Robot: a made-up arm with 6 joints. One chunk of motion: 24 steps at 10 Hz.
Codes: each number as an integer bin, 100 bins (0 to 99) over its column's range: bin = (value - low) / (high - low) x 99, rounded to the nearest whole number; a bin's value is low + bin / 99 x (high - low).
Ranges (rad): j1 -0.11..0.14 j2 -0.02..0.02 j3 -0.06..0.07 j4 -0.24..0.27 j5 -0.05..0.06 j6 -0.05..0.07
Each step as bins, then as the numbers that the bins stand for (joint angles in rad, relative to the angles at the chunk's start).
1 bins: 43 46 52 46 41 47
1 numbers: -0.0014 -0.0014 0.0083 -0.0030 -0.0044 0.0070
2 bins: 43 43 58 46 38 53
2 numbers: -0.0014 -0.0026 0.0162 -0.0030 -0.0078 0.0142
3 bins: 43 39 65 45 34 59
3 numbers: -0.0014 -0.0042 0.0254 -0.0082 -0.0122 0.0215
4 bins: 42 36 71 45 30 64
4 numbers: -0.0039 -0.0055 0.0332 -0.0082 -0.0167 0.0276
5 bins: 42 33 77 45 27 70
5 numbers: -0.0039 -0.0067 0.0411 -0.0082 -0.0200 0.0348
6 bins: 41 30 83 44 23 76
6 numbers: -0.0065 -0.0079 0.0490 -0.0133 -0.0244 0.0421
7 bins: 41 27 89 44 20 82
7 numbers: -0.0065 -0.0091 0.0569 -0.0133 -0.0278 0.0494
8 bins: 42 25 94 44 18 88
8 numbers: -0.0039 -0.0099 0.0634 -0.0133 -0.0300 0.0567
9 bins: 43 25 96 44 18 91
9 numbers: -0.0014 -0.0099 0.0661 -0.0133 -0.0300 0.0603
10 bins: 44 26 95 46 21 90
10 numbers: 0.0011 -0.0095 0.0647 -0.0030 -0.0267 0.0591
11 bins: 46 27 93 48 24 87
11 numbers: 0.0062 -0.0091 0.0621 0.0073 -0.0233 0.0555
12 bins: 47 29 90 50 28 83
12 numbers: 0.0087 -0.0083 0.0582 0.0176 -0.0189 0.0506
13 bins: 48 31 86 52 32 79
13 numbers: 0.0112 -0.0075 0.0529 0.0279 -0.0144 0.0458
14 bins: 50 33 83 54 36 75
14 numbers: 0.0163 -0.0067 0.0490 0.0382 -0.0100 0.0409
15 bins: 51 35 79 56 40 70
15 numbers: 0.0188 -0.0059 0.0437 0.0485 -0.0056 0.0348
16 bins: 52 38 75 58 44 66
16 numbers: 0.0213 -0.0046 0.0385 0.0588 -0.0011 0.0300
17 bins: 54 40 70 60 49 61
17 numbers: 0.0264 -0.0038 0.0319 0.0691 0.0044 0.0239
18 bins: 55 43 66 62 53 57
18 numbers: 0.0289 -0.0026 0.0267 0.0794 0.0089 0.0191
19 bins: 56 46 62 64 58 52
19 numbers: 0.0314 -0.0014 0.0214 0.0897 0.0144 0.0130
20 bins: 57 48 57 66 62 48
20 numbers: 0.0339 -0.0006 0.0148 0.1000 0.0189 0.0082
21 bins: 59 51 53 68 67 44
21 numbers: 0.0390 0.0006 0.0096 0.1103 0.0244 0.0033
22 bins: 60 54 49 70 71 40
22 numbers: 0.0415 0.0018 0.0043 0.1206 0.0289 -0.0015
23 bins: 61 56 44 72 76 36
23 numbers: 0.0440 0.0026 -0.0022 0.1309 0.0344 -0.0064
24 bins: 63 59 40 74 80 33
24 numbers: 0.0491 0.0038 -0.0075 0.1412 0.0389 -0.0100
